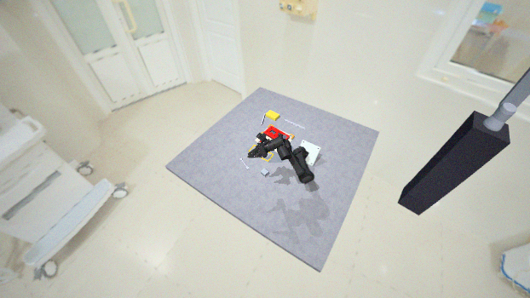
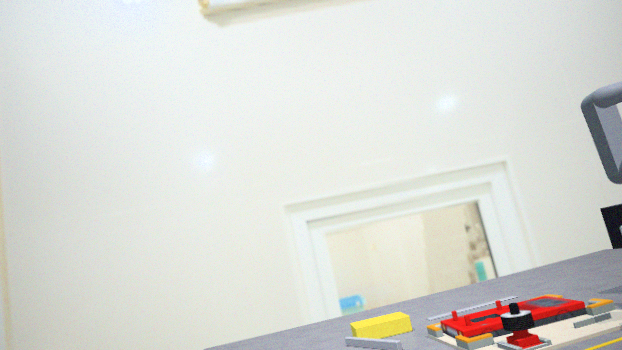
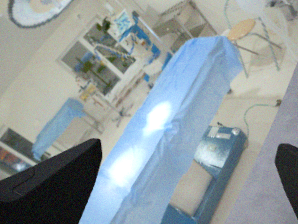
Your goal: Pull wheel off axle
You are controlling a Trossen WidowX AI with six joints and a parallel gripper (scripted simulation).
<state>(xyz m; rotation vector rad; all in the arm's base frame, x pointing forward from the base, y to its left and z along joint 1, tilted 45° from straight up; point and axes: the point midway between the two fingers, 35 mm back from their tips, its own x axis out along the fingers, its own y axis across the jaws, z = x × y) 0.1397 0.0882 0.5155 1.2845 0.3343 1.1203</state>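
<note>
My gripper tip is now 39 cm to the left of the wheel, 33 cm above it and 23 cm short of it. Also, from my gripper tip: grey cube (35 cm below, 16 cm to the right, 1 cm ahead); then yellow block (69 cm to the right, 37 cm ahead, 35 cm below).
</note>
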